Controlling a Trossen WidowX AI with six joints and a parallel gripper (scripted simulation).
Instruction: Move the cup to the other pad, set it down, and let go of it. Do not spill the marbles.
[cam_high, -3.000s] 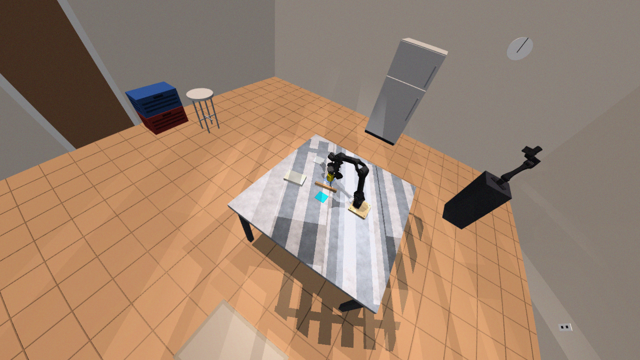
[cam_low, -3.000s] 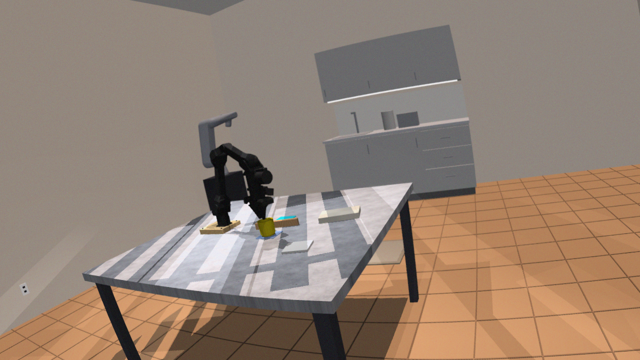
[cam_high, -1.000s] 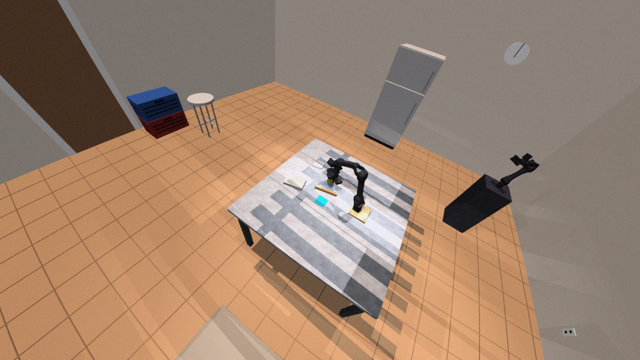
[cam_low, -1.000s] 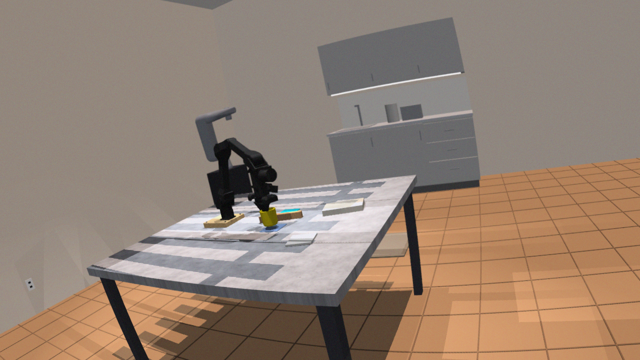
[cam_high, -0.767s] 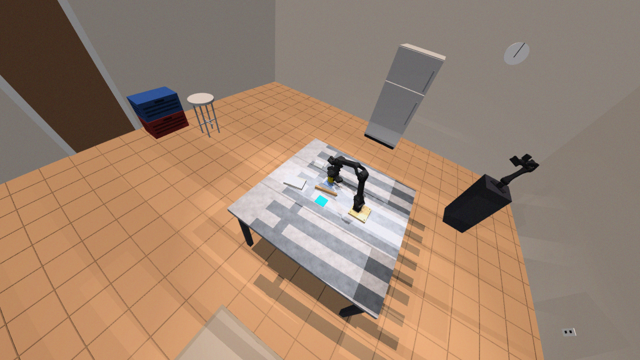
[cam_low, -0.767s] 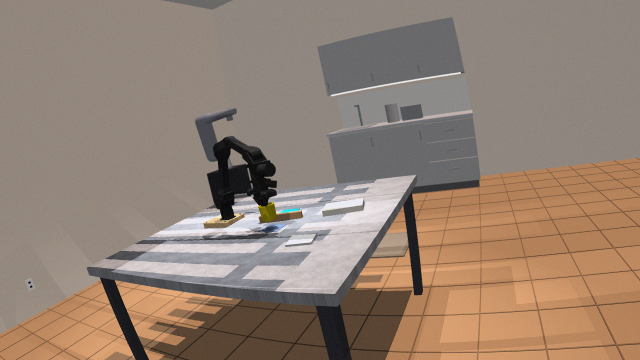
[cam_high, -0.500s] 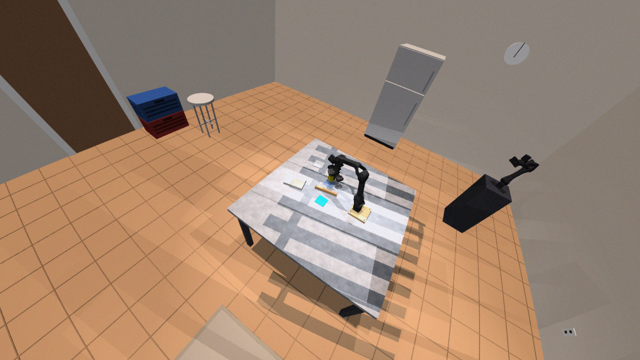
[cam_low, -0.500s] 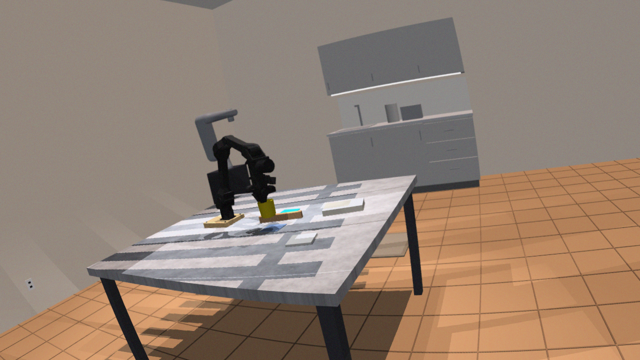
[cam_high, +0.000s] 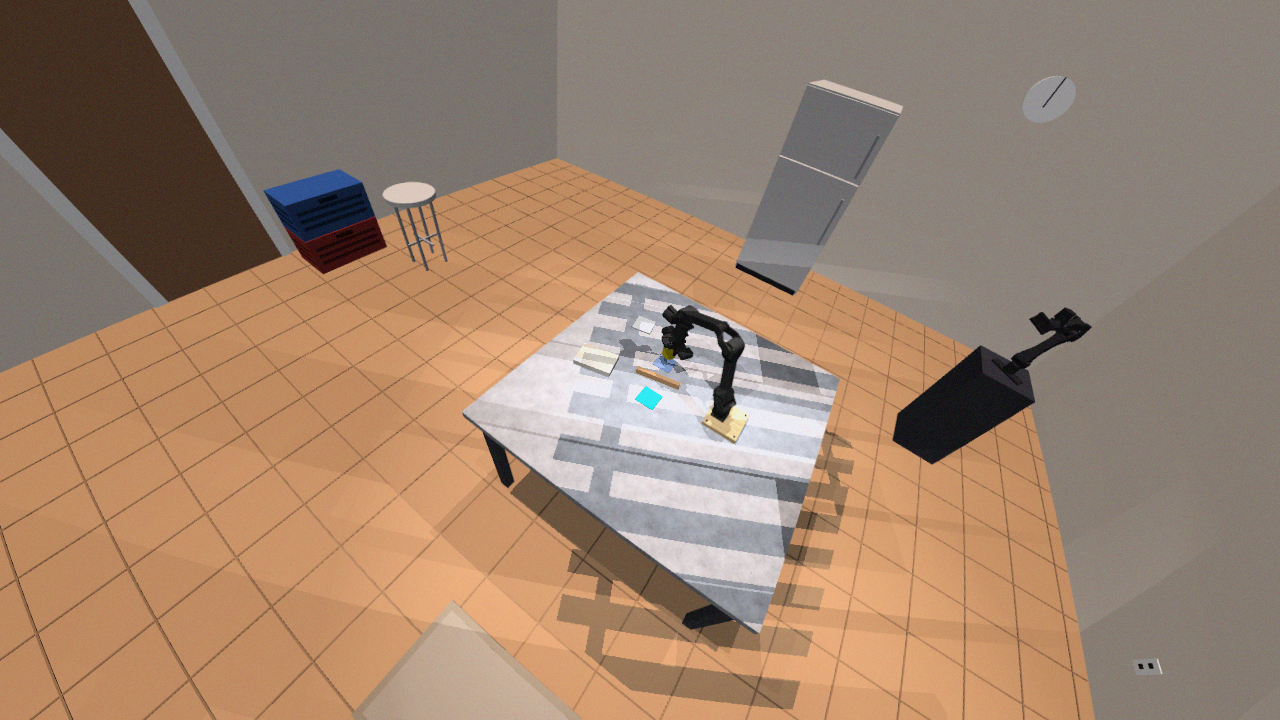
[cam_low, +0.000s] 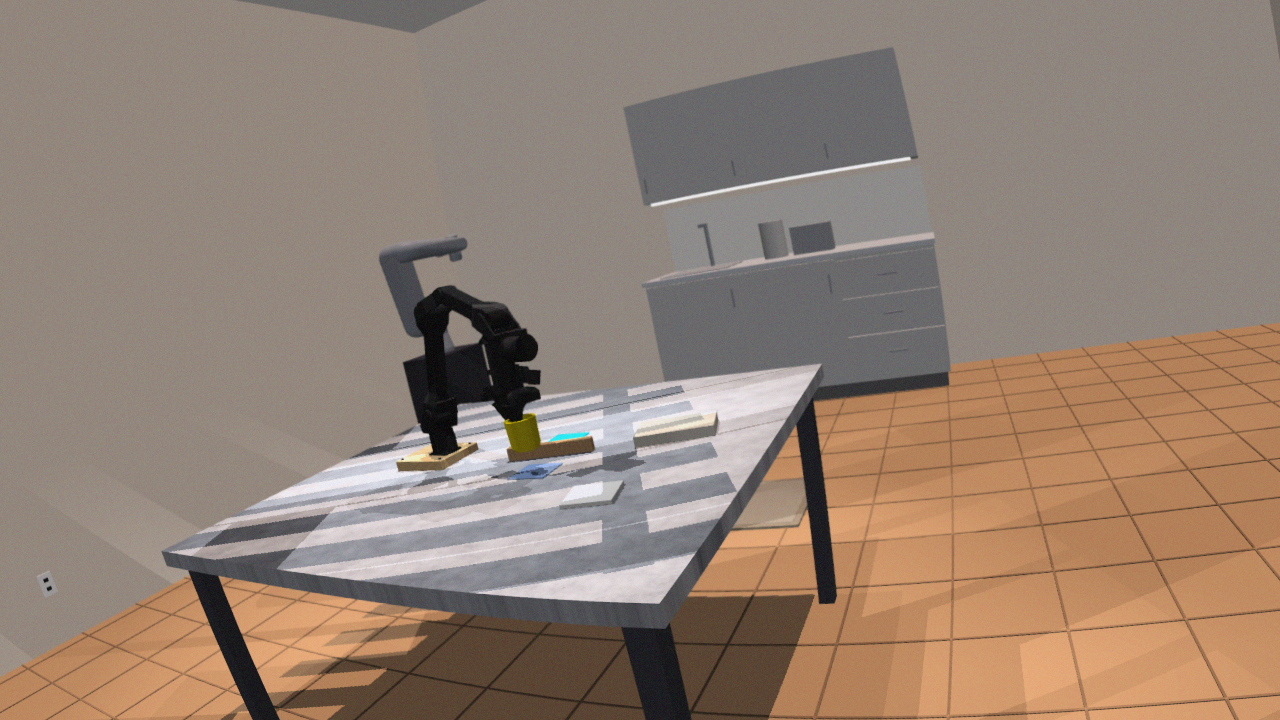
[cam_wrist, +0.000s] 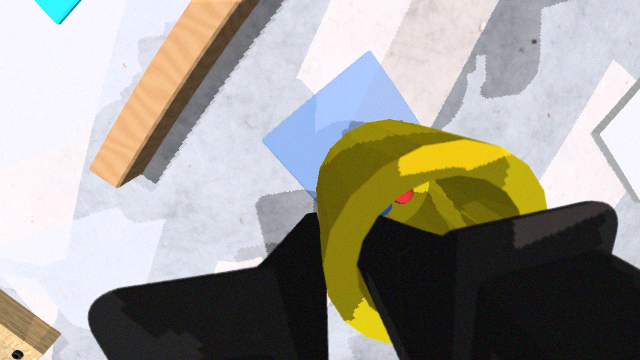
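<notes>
My gripper tip is 3 cm short of the red marble, 2 cm to the left of it and 2 cm above it. Round my gripper tip: blue pad 10 cm below, 3 cm ahead, 1 cm to the right; then yellow cup 2 cm ahead, 1 cm to the right; then wooden bar 10 cm to the left, 8 cm below.
</notes>
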